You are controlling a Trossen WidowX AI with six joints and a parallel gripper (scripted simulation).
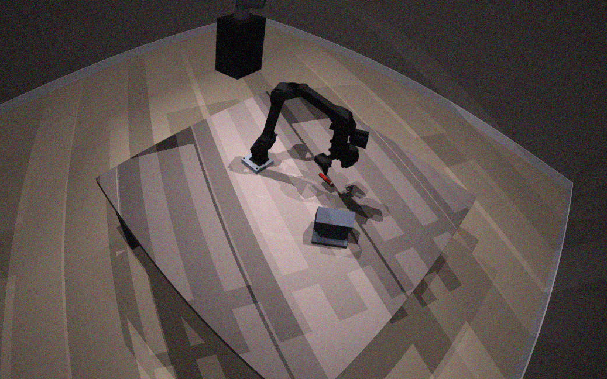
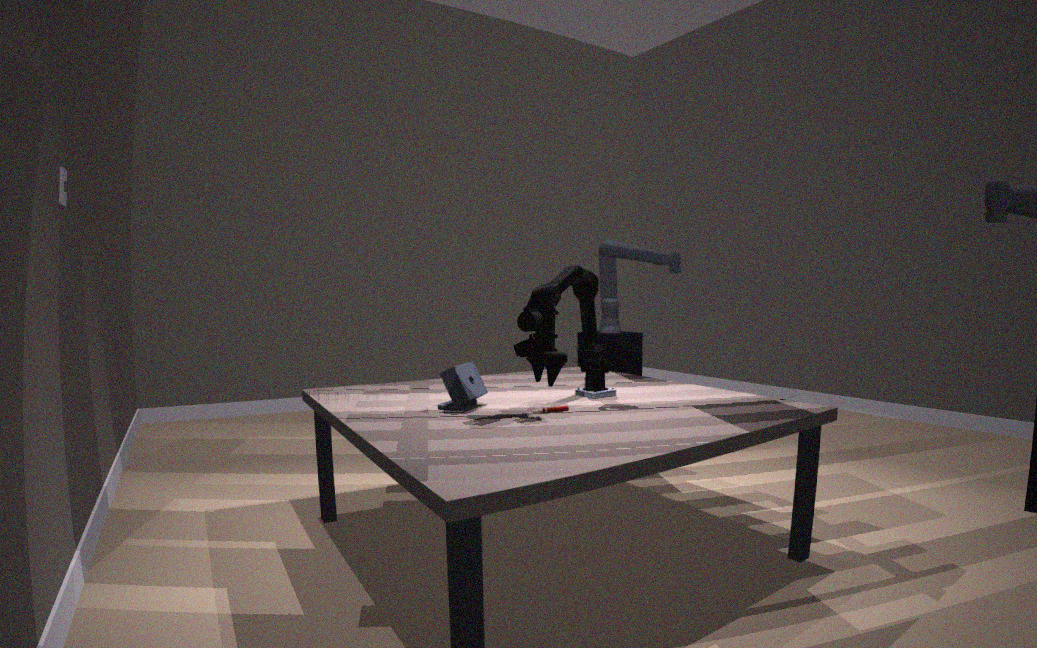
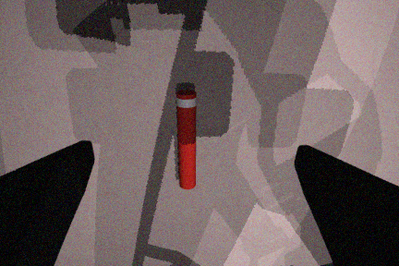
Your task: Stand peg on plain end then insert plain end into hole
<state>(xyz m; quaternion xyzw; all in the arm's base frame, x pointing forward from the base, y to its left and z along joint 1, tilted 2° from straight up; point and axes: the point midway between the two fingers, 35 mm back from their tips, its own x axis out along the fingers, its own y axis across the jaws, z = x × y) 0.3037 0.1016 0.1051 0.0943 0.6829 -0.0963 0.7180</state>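
Now: gripper tip 80 mm above the red peg, 20 mm past it and 10 mm to the right of it. Round my gripper tip: sloped panel: 210 mm to the right, 140 mm ahead, 10 mm below.
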